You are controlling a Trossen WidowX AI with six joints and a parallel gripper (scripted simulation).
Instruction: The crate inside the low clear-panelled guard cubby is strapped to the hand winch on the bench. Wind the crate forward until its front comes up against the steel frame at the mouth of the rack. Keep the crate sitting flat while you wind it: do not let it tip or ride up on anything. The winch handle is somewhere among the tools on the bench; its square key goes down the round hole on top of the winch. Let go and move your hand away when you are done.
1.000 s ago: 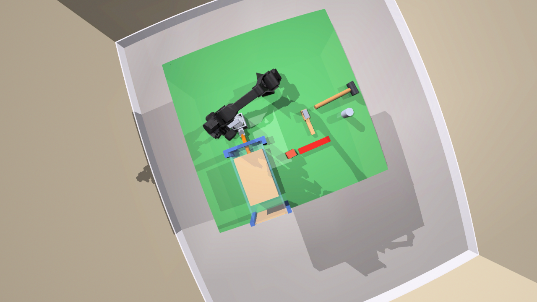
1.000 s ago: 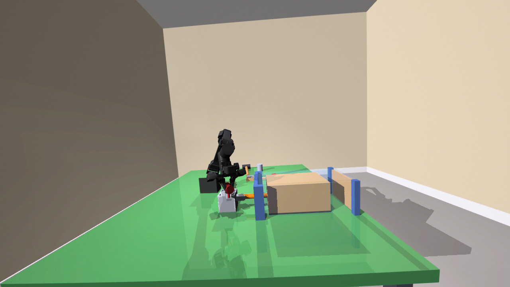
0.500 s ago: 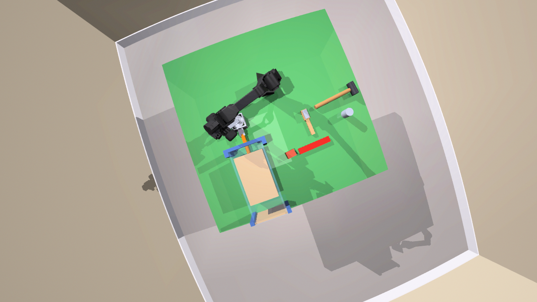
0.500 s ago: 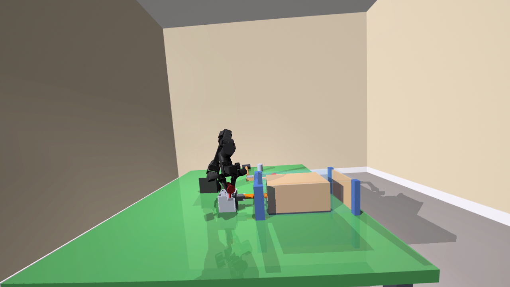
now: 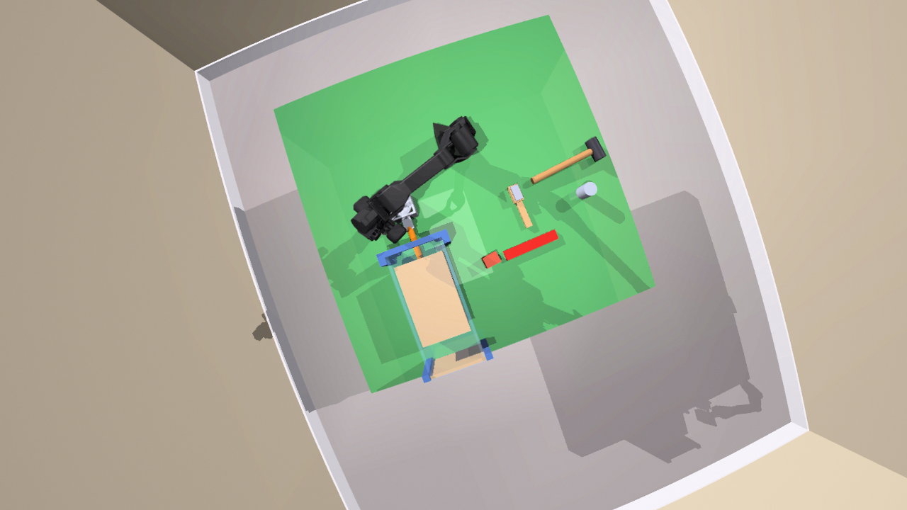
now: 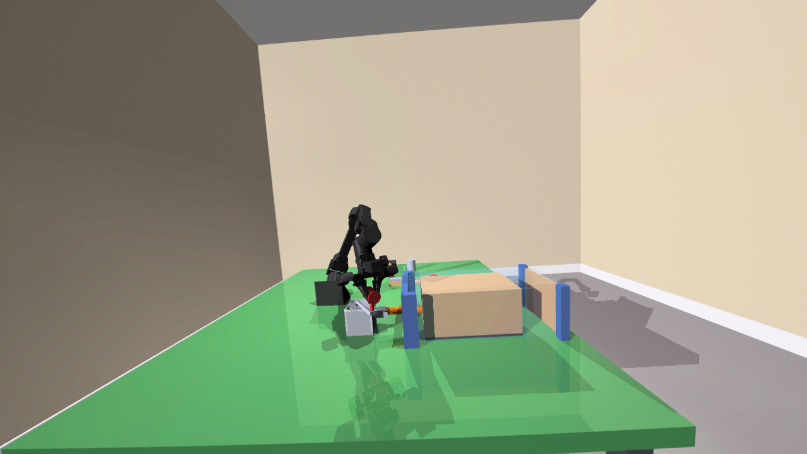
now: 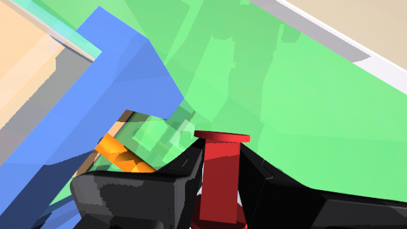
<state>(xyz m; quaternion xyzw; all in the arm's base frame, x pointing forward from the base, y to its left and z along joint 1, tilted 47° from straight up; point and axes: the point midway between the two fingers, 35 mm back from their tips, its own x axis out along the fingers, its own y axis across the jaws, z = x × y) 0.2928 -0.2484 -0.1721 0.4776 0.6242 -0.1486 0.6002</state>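
Right now the winch handle is 40 mm to the left of my gripper tip, 40 mm behind it and 30 mm below it. Round my gripper tip: blue steel frame 110 mm to the left, 80 mm ahead, 30 mm below; winch 100 mm below, 90 mm behind, 80 mm to the left; red knob 20 mm to the left, 10 mm behind.
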